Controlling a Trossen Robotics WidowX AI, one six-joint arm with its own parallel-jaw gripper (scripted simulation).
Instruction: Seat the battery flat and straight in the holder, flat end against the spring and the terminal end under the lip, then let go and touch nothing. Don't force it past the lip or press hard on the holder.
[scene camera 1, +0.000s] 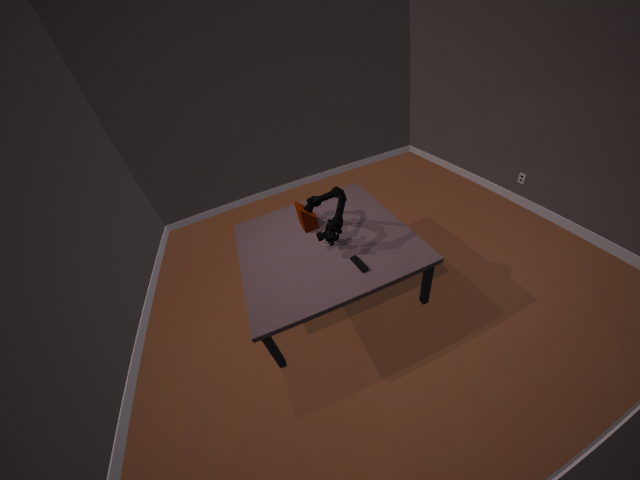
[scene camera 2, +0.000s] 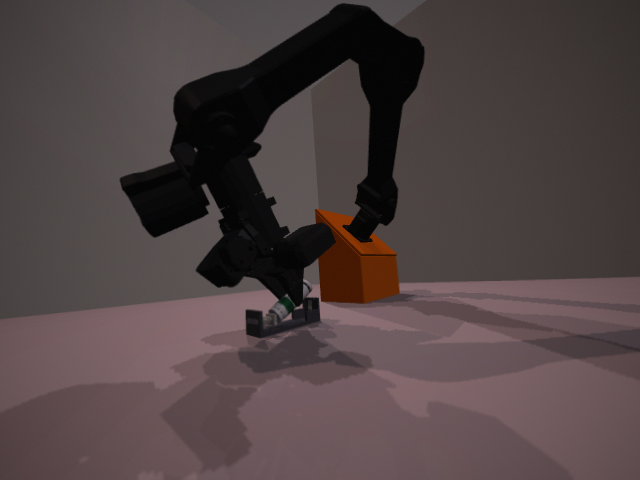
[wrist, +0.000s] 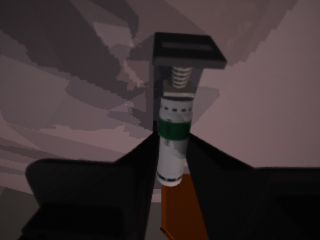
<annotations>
My gripper (scene camera 2: 294, 304) holds a battery (wrist: 175, 115).
</annotations>
